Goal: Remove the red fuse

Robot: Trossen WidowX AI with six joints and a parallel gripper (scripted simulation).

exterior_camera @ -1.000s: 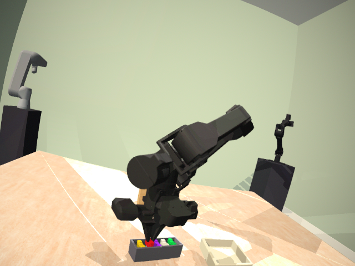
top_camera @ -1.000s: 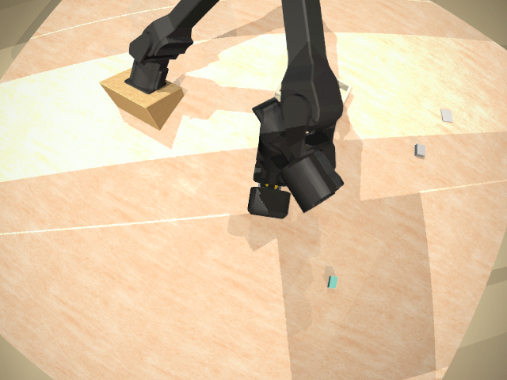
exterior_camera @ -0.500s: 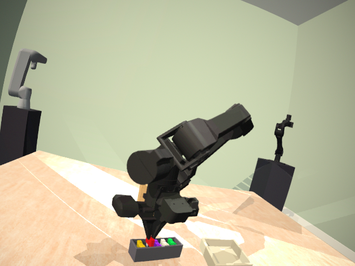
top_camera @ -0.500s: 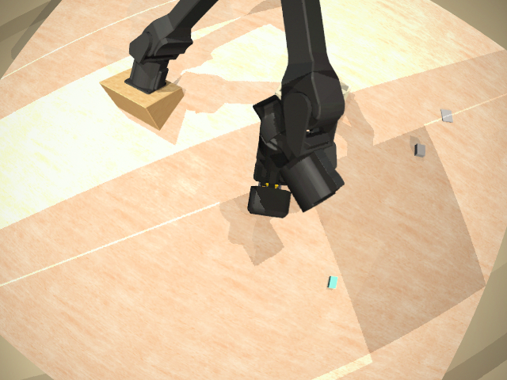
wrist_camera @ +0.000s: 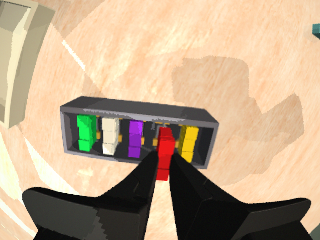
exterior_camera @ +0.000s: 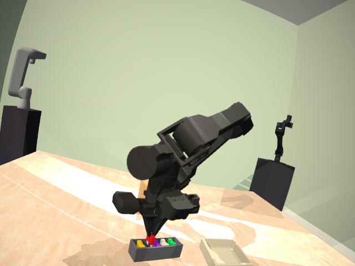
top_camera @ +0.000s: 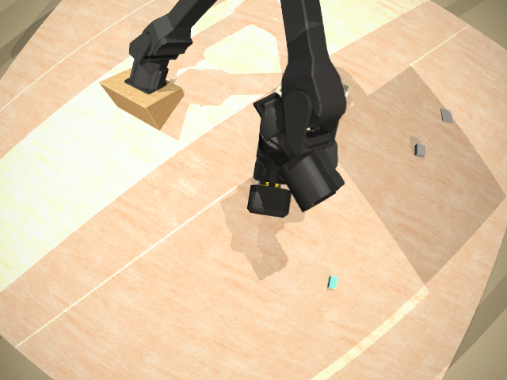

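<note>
My gripper tip is 1 cm short of the yellow fuse, 2 cm to the left of it and 3 cm above it. Round my gripper tip: white fuse 1 cm behind, 4 cm to the left, 3 cm below; red fuse 1 cm below; purple fuse 1 cm behind, 2 cm to the left, 3 cm below.
</note>
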